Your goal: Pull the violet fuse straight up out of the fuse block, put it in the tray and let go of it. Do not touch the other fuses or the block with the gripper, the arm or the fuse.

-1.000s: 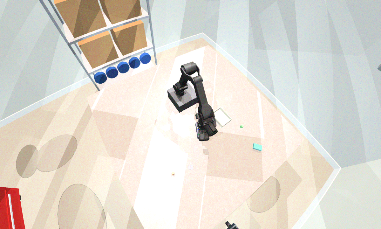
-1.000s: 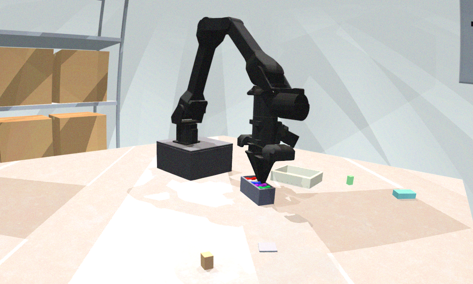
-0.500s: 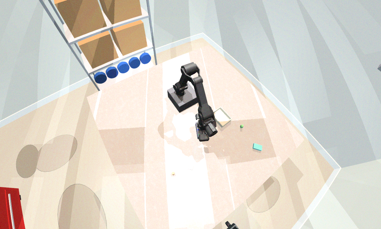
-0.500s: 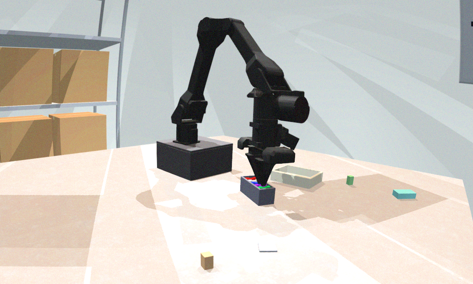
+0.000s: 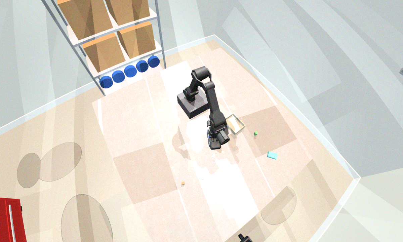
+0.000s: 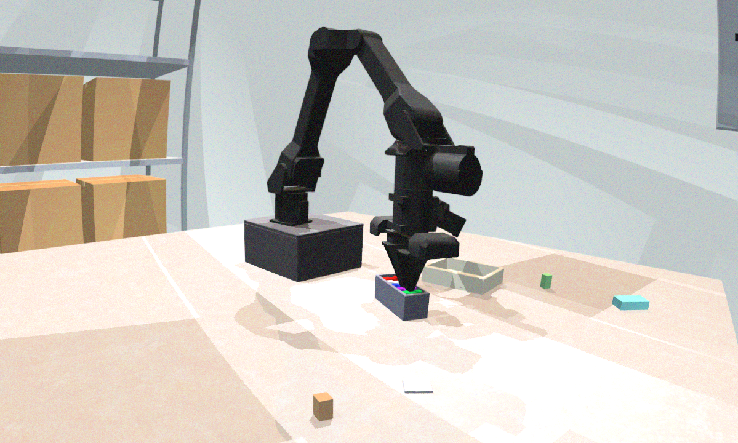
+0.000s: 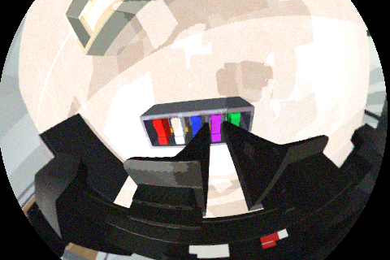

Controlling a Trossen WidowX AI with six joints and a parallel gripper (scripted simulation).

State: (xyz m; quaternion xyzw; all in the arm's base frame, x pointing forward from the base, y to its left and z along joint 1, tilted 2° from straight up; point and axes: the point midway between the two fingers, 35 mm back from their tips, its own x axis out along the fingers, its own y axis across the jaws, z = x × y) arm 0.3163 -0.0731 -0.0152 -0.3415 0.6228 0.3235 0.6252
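The violet fuse is 1 cm below my gripper tip. Also, from my gripper tip: white tray 21 cm to the left, 3 cm below, 1 cm ahead; green block 28 cm to the left, 16 cm ahead, 2 cm below; white flat tile 20 cm to the right, 14 cm ahead, 3 cm below.
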